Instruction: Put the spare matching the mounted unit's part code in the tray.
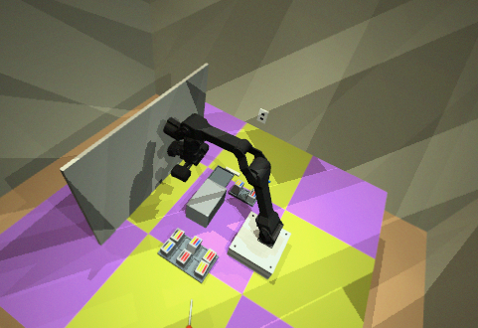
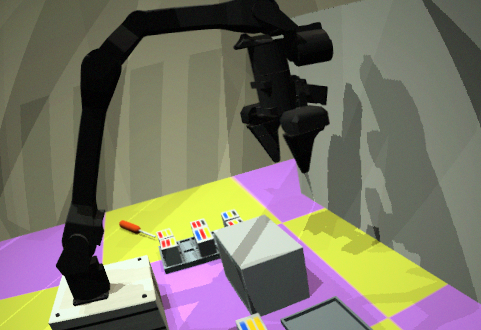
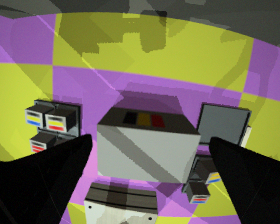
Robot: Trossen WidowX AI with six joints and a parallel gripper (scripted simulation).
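The grey spare is 7 cm behind my gripper tip, 18 cm to the left of it and 16 cm below it. Round my gripper tip: mounted unit 9 cm behind, 15 cm below; then tall grey panel 16 cm ahead, 3 cm above; then flat grey tray 5 cm behind, 19 cm to the right, 19 cm below.
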